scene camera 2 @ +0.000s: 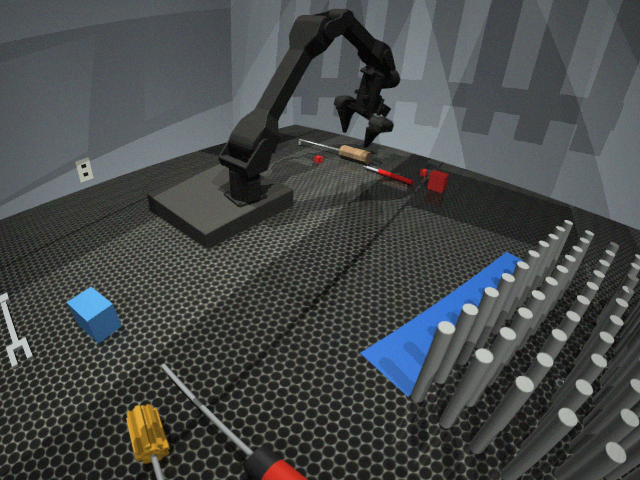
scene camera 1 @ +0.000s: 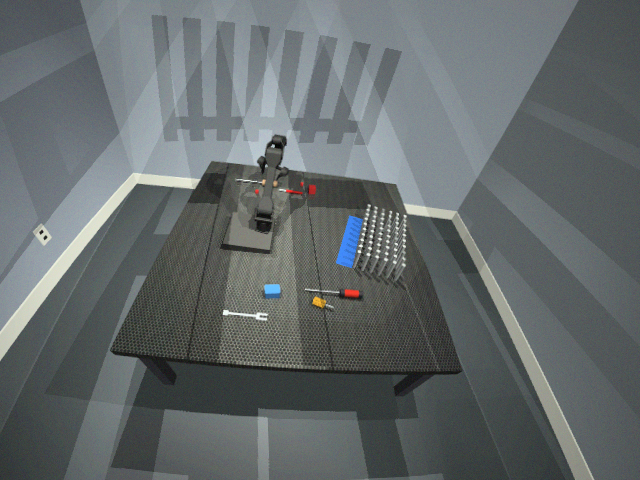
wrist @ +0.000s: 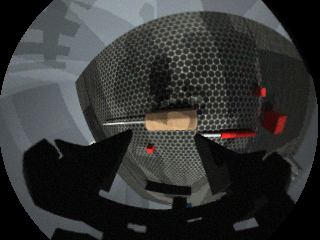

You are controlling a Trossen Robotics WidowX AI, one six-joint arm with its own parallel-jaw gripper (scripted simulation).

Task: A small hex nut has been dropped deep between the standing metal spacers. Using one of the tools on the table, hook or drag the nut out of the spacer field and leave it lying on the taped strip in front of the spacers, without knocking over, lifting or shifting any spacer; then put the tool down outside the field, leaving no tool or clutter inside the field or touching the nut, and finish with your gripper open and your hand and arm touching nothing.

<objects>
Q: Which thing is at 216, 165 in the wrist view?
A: My gripper.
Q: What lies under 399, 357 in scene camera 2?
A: A blue taped strip.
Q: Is my gripper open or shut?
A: Open.
</objects>
